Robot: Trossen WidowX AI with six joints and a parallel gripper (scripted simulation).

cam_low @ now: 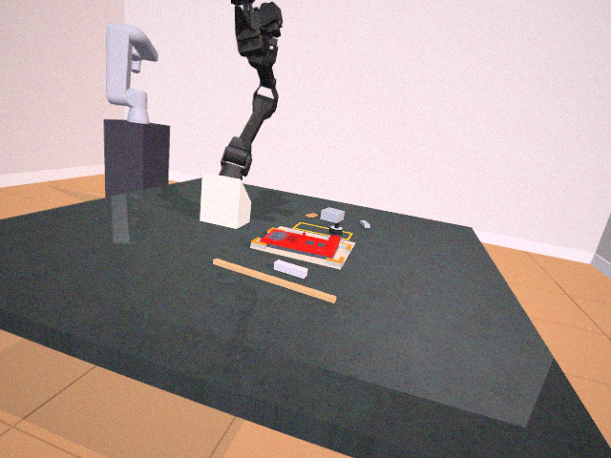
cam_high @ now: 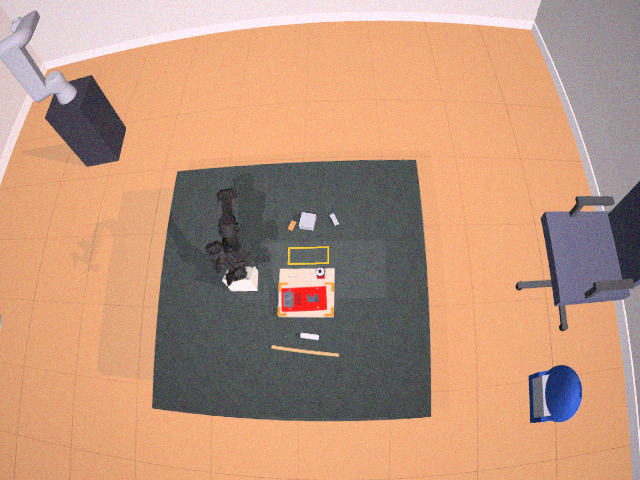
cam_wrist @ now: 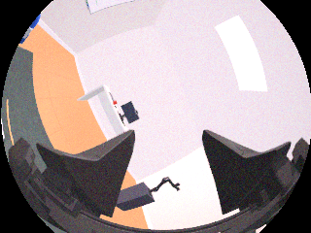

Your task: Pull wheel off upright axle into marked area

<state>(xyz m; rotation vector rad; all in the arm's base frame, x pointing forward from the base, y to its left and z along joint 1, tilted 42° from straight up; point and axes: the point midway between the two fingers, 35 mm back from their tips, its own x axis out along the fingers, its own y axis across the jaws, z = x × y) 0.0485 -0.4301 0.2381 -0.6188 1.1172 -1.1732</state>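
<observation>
Now: gripper tip 56 cm above the wheel, 29 cm short of it and 21 cm to the right of it. Also, from my gripper tip: wooden stick: 59 cm below, 20 cm ahead, 15 cm to the right.
</observation>
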